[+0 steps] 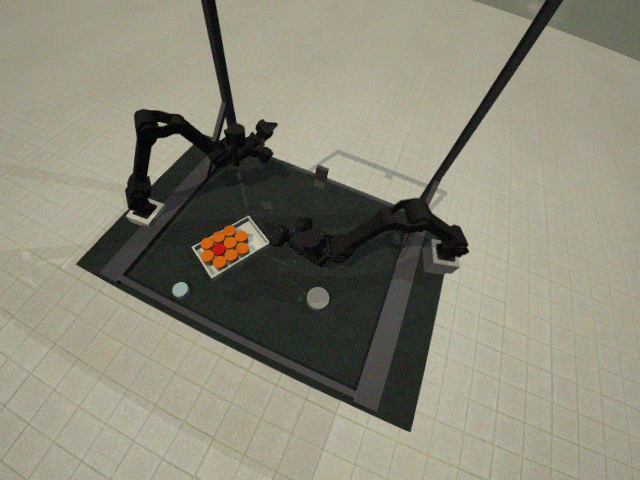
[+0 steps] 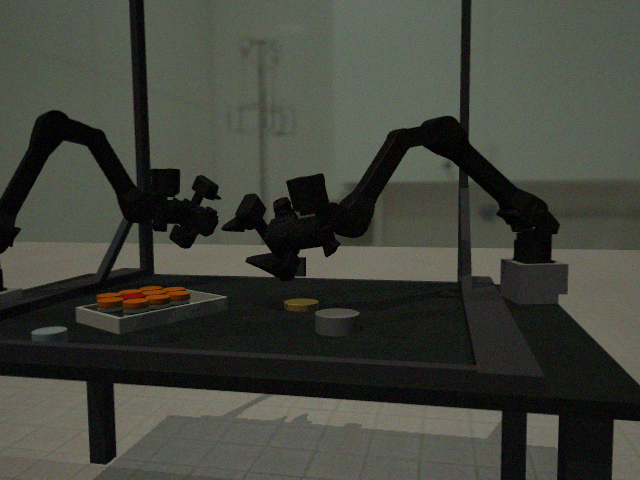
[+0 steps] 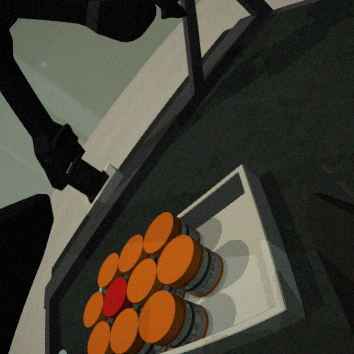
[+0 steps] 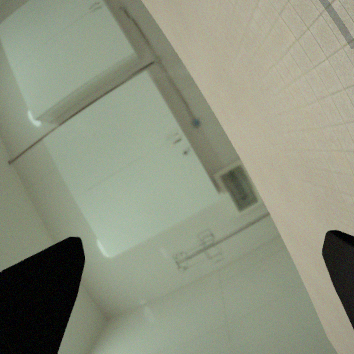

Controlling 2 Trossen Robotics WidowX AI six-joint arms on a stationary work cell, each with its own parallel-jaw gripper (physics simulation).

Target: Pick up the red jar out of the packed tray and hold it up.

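Places are measured from the left arm's base along level axes (x back, y right, z up), in centimetres.
Pixels of known places: left gripper, between the fingertips: [image 1: 273, 224] [image 2: 234, 244] [image 3: 181, 207]; right gripper, between the fingertips: [image 4: 208, 249]; left arm's base, origin of its link: [image 1: 445, 252] [image 2: 533, 261]; right arm's base, origin of its link: [image 1: 145, 210] [image 3: 97, 186].
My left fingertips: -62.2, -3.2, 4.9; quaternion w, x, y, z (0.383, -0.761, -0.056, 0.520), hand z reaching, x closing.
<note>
For each thing: its top centre in the pictures, then the offset to it from my left fingertips, as dx, dy, dz.
- red jar, centre of its top: [image 3: 113, 296] [image 2: 133, 295] [image 1: 218, 248] -17.9, -8.2, -8.3
- white tray, centre of its top: [image 3: 156, 286] [image 2: 154, 301] [image 1: 231, 244] -14.8, -4.9, -10.2
- light blue round thing, centre of its top: [image 2: 49, 330] [image 1: 180, 289] -26.5, -23.8, -10.5
- grey cylinder, centre of its top: [image 2: 337, 313] [image 1: 318, 297] +18.6, -19.1, -9.9
- yellow disc, centre of its top: [image 2: 301, 301] +13.1, -0.4, -11.7
The red jar [image 1: 219, 249] [image 2: 133, 296] [image 3: 115, 297] stands in the white tray [image 1: 255, 241] [image 2: 149, 321] [image 3: 245, 225], with orange-lidded jars on all sides of it. Its red lid shows; its body is mostly hidden. My left gripper [image 1: 283, 226] [image 2: 235, 243] [image 3: 181, 207] is open and empty, above the table beside the tray's free end, facing the jars. My right gripper [image 1: 273, 138] [image 2: 200, 212] [image 4: 208, 249] is open and empty, raised near the far table edge and pointing away from the tray.
Orange-lidded jars [image 1: 242, 248] [image 2: 177, 295] [image 3: 176, 261] fill part of the tray. A light blue round thing [image 1: 180, 289] [image 2: 49, 333], a grey cylinder [image 1: 317, 298] [image 2: 337, 322] and a yellow disc [image 2: 301, 304] lie on the table. Frame posts [image 1: 220, 62] [image 2: 465, 103] rise at its far side.
</note>
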